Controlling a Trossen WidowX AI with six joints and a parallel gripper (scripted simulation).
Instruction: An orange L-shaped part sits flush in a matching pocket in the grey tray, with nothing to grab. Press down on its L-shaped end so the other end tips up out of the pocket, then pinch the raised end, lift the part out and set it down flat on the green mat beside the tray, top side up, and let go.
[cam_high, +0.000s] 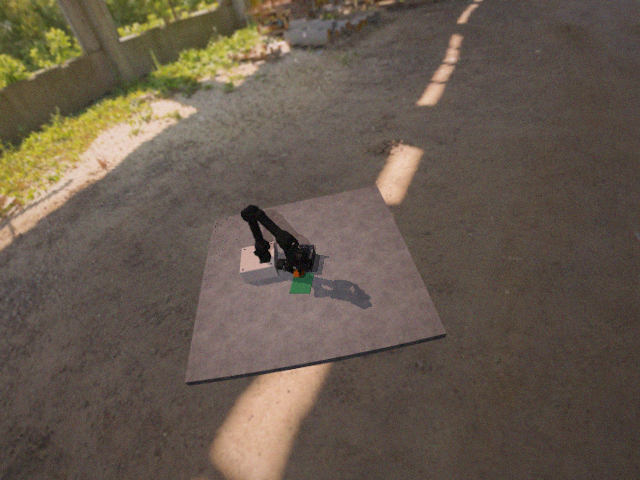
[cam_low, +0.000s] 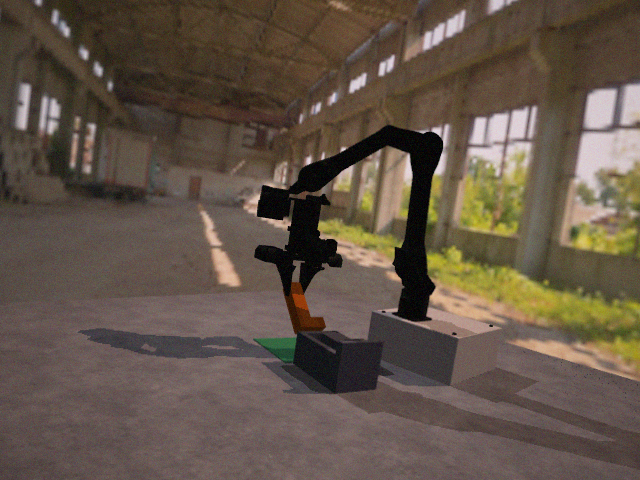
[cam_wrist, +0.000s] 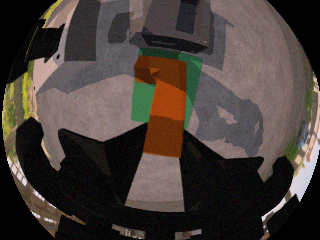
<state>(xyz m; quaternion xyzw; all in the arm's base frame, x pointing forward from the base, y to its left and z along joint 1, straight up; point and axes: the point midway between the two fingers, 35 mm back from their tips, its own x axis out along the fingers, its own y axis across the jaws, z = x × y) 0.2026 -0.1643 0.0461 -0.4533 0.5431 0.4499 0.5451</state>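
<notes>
Right now my gripper tip is 120 mm above the green mat and 20 mm to the right of it. From my gripper tip the other things lie so: orange L-shaped part (40 mm to the left, 30 mm below, 10 mm behind).
</notes>
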